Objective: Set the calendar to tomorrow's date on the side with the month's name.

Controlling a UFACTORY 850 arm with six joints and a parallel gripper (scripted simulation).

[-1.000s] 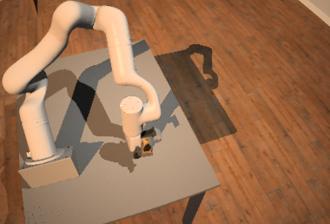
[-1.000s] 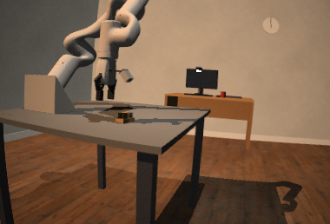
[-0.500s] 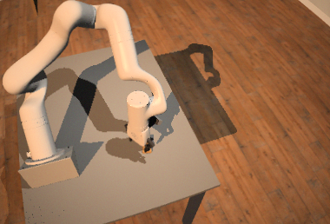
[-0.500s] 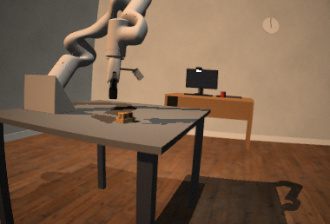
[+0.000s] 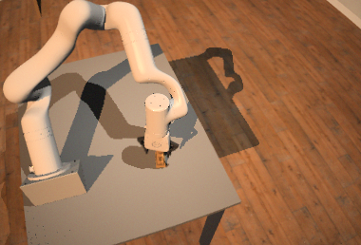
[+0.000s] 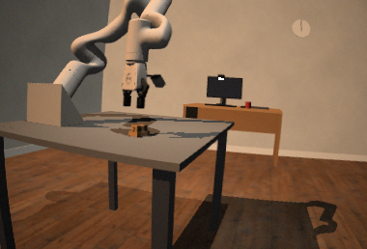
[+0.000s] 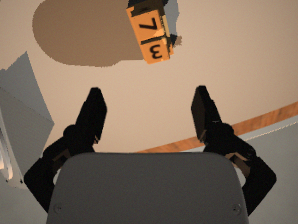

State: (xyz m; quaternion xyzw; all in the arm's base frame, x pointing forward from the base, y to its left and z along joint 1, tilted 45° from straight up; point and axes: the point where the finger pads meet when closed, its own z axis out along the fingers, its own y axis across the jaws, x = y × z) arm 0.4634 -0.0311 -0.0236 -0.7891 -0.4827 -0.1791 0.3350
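My hand is 9 cm above the orange cube, 1 cm to the right of it and 1 cm short of it. Also, from my hand: calendar cube 9 cm below, 4 cm to the left, 2 cm ahead; orange tray 11 cm below, 2 cm to the left, 2 cm ahead.
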